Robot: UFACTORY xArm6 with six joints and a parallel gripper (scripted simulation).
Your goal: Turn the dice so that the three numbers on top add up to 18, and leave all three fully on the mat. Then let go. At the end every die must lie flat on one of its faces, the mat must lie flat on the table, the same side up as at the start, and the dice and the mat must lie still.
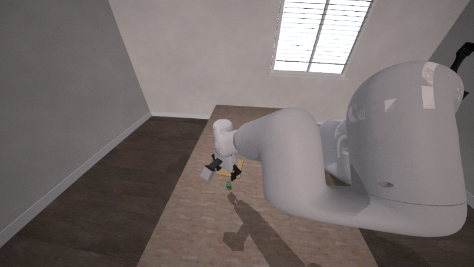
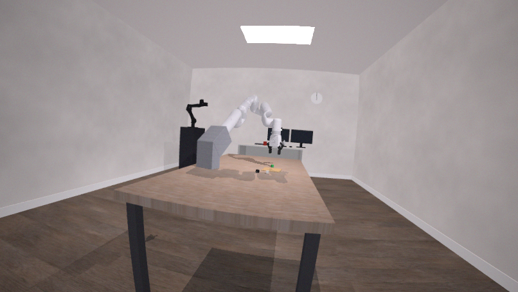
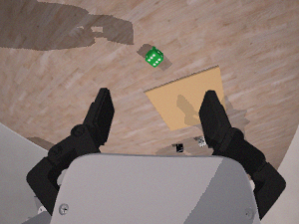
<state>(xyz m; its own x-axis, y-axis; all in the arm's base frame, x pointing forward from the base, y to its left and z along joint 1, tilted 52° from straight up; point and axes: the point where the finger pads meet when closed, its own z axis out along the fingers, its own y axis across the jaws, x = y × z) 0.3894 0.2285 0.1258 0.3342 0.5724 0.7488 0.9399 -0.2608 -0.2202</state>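
My hand is 10 mm past the green die, 10 mm to the left of it and 110 mm above it. Round my hand: black die (30 mm behind, 300 mm to the right, 110 mm below); then mat (30 mm ahead, 130 mm to the right, 120 mm below); then white die (40 mm ahead, 280 mm to the right, 110 mm below).
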